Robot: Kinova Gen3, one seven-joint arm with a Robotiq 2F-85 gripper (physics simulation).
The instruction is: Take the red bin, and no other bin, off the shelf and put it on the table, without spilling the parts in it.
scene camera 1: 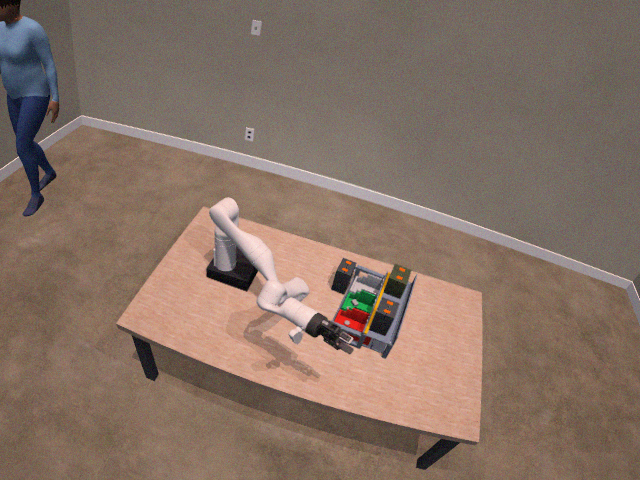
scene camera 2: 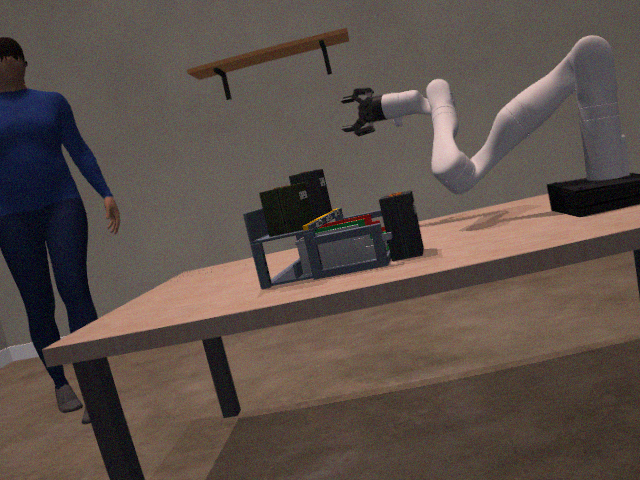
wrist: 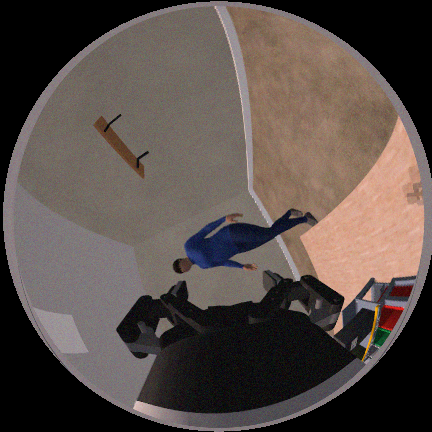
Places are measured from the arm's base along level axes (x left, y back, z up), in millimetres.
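Pixels of known places: gripper, between the fingertips: (scene camera 1: 352, 346) (scene camera 2: 342, 115) (wrist: 224, 284); arm's base, origin of its link: (scene camera 1: 225, 264) (scene camera 2: 606, 177).
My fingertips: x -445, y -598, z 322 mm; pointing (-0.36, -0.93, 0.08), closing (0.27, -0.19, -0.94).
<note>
For each thing: its top centre in the pictures, then the offset to it from my fingertips. Level surfaces: height alone.
- red bin, centre of its top: (scene camera 2: 354, 219) (scene camera 1: 357, 319) dx +360, dy -16, dz -298 mm
- green bin, centre of its top: (scene camera 2: 346, 224) (scene camera 1: 365, 301) dx +471, dy -31, dz -298 mm
- grey bin, centre of its top: (scene camera 2: 338, 230) (scene camera 1: 372, 283) dx +582, dy -42, dz -298 mm
- table, height of its surface: dz -379 mm
- yellow strip, centre of its top: (scene camera 1: 378, 300) dx +465, dy -81, dz -267 mm
- dark box, centre of its top: (scene camera 2: 395, 193) (scene camera 1: 346, 266) dx +590, dy +91, dz -248 mm
The red bin (scene camera 1: 355, 324) (wrist: 390, 318) sits in the grey-blue shelf (scene camera 1: 405, 311) (scene camera 2: 261, 266), at the end nearest my gripper in scene camera 1. A pale part shows inside it. In scene camera 2 a thin red edge shows above the green one. The green bin (scene camera 1: 360, 301) (wrist: 382, 338) is beside it, with a grey bin (scene camera 1: 368, 282) beyond. The shelf stands on the table (scene camera 1: 439, 361) (scene camera 2: 180, 299). My gripper (scene camera 1: 348, 345) (scene camera 2: 345, 114) (wrist: 224, 284) is open and empty, pointing sideways, high above the shelf's level and apart from the bins.
A yellow strip (scene camera 1: 377, 304) runs along the shelf. Two dark boxes (scene camera 1: 398, 279) (scene camera 1: 384, 316) stand on the shelf's upper board. Another dark box (scene camera 1: 343, 277) (scene camera 2: 402, 225) stands on the table beside the shelf. A person (scene camera 1: 25, 64) (scene camera 2: 41, 155) (wrist: 215, 245) is near the table.
</note>
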